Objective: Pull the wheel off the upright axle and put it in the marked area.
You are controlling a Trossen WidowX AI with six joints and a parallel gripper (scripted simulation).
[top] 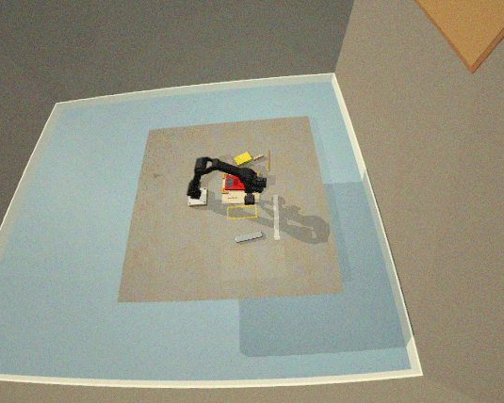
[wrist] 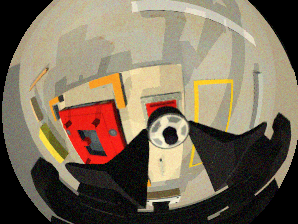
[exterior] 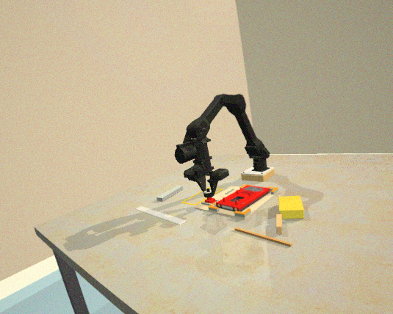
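The dark axle lies 10 mm below my gripper tip and 10 mm ahead of it. Also, from my gripper tip: short wooden piece: 320 mm to the left, 30 mm below, 20 mm ahead; pale wheel: right at my gripper tip; yellow block: 300 mm to the left, 80 mm behind, 30 mm below.
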